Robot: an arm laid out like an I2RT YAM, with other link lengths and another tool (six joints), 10 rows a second.
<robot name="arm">
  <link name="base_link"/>
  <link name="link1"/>
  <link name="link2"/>
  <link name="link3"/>
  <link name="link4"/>
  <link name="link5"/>
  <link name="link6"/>
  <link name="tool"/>
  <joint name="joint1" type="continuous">
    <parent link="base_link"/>
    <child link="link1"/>
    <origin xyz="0 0 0.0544"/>
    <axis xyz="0 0 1"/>
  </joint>
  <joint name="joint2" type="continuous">
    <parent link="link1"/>
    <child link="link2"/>
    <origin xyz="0.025 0.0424 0.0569" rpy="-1.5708 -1.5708 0"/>
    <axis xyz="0 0 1"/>
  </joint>
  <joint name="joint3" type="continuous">
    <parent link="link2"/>
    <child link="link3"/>
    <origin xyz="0 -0.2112 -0.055" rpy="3.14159 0 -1.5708"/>
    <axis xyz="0 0 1"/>
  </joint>
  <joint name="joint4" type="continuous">
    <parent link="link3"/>
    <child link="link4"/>
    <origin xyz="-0.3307 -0.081 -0.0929" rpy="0 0 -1.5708"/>
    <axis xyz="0 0 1"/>
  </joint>
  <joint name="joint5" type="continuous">
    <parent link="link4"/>
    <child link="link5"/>
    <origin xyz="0.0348 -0.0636 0.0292" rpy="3.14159 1.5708 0"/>
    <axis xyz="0 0 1"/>
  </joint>
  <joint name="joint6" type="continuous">
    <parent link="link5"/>
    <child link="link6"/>
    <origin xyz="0 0.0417 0.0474" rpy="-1.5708 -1.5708 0"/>
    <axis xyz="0 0 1"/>
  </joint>
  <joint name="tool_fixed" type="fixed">
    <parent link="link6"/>
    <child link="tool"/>
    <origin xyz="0.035 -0.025 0.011" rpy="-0.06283 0 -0.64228"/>
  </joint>
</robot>
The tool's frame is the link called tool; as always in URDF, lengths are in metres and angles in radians. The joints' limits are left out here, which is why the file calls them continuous.
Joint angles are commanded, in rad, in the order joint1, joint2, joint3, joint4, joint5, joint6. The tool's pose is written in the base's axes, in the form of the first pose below.
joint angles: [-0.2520 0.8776 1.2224 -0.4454 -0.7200 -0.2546]
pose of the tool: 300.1 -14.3 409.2 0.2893 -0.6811 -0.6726 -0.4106 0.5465 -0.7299
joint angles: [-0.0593 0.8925 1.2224 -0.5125 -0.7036 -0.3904]
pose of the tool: 300.8 39.7 401.5 0.4136 -0.6805 -0.6049 -0.5065 0.3801 -0.7740
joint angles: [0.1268 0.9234 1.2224 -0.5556 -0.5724 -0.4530]
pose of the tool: 297.0 86.1 390.0 0.4413 -0.6971 -0.5650 -0.5557 0.2820 -0.7821
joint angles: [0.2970 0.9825 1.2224 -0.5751 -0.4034 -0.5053]
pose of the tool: 295.2 128.1 373.0 0.4394 -0.7425 -0.5056 -0.5868 0.1889 -0.7874
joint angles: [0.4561 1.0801 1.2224 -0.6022 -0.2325 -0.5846]
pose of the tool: 294.7 171.5 344.5 0.4437 -0.8028 -0.3984 -0.6238 0.0426 -0.7804
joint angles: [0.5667 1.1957 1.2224 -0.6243 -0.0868 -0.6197]
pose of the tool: 295.6 206.0 308.3 0.4229 -0.8559 -0.2977 -0.6726 -0.0763 -0.7360
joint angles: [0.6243 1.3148 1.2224 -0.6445 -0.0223 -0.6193]
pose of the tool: 299.3 229.9 267.3 0.4035 -0.8830 -0.2396 -0.7368 -0.1583 -0.6573
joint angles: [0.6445 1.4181 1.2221 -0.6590 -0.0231 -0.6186]
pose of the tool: 304.6 243.5 229.2 0.3996 -0.8907 -0.2167 -0.7919 -0.2163 -0.5711
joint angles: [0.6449 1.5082 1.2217 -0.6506 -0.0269 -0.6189]
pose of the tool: 312.5 249.9 196.0 0.3882 -0.8994 -0.2011 -0.8274 -0.2441 -0.5057
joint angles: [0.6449 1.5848 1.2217 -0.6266 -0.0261 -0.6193]
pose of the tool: 319.0 254.7 168.1 0.3800 -0.9057 -0.1878 -0.8476 -0.2597 -0.4628
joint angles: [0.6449 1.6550 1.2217 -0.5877 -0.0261 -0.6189]
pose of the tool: 325.0 259.2 142.5 0.3751 -0.9093 -0.1804 -0.8590 -0.2678 -0.4364
